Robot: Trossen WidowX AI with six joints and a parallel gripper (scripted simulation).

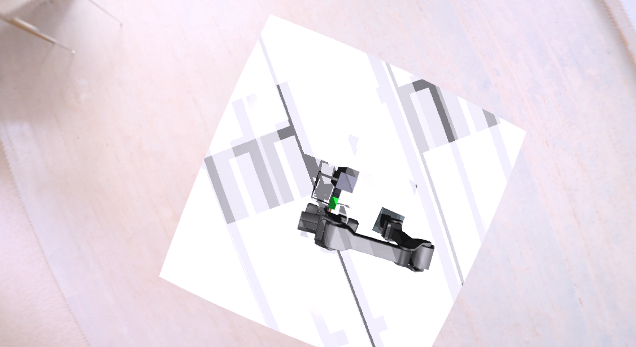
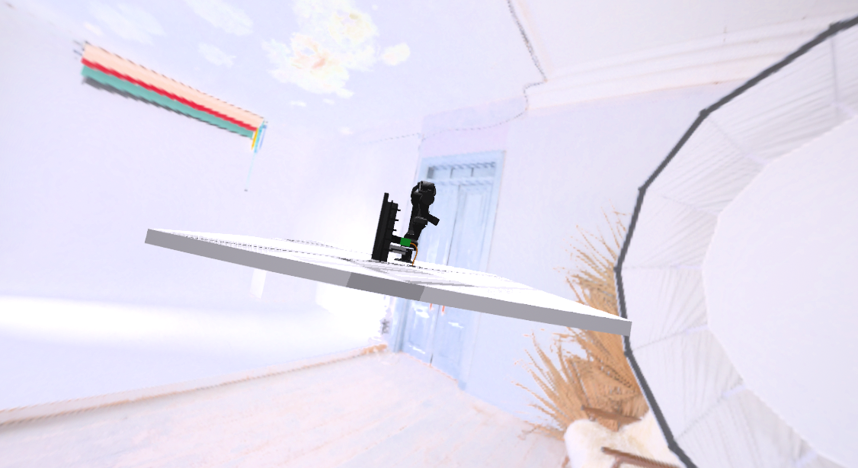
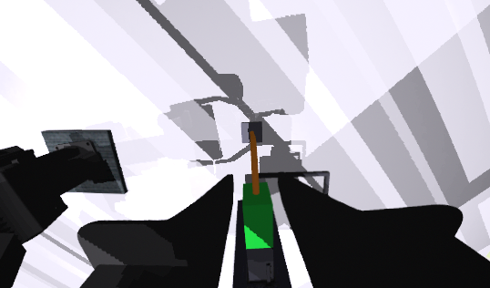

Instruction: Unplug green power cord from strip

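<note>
My gripper tip is now 7 cm to the left of the green plug and 1 cm above it. From my gripper tip the other things lie so: black power strip (1 cm behind, 15 cm to the right, 1 cm above).
</note>
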